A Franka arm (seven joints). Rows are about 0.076 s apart.
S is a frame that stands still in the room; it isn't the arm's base.
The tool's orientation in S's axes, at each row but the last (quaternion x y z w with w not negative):
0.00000, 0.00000, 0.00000, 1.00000
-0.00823, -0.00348, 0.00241, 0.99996
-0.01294, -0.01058, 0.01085, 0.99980
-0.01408, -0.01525, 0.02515, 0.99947
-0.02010, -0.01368, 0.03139, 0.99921
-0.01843, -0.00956, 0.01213, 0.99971
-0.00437, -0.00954, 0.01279, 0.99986
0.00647, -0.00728, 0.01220, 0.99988
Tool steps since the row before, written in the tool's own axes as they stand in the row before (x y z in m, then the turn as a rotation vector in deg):
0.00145, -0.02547, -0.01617, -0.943, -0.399, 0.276
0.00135, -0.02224, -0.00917, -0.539, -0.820, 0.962
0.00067, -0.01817, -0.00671, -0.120, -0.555, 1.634
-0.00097, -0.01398, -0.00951, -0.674, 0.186, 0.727
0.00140, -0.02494, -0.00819, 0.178, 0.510, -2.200
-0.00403, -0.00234, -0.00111, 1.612, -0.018, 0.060
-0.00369, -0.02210, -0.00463, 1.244, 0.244, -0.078
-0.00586, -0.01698, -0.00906, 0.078, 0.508, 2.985
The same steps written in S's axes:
0.00145, -0.02547, -0.01617, -0.943, -0.399, 0.276
0.00152, -0.02238, -0.00879, -0.542, -0.807, 0.972
0.00120, -0.01832, -0.00622, -0.143, -0.515, 1.645
0.00003, -0.01427, -0.00913, -0.705, 0.171, 0.701
0.00318, -0.02510, -0.00712, 0.209, 0.433, -2.214
-0.00395, -0.00248, -0.00110, 1.610, 0.024, 0.091
-0.00304, -0.02223, -0.00450, 1.239, 0.275, -0.057
-0.00531, -0.01700, -0.00936, 0.023, 0.471, 2.992

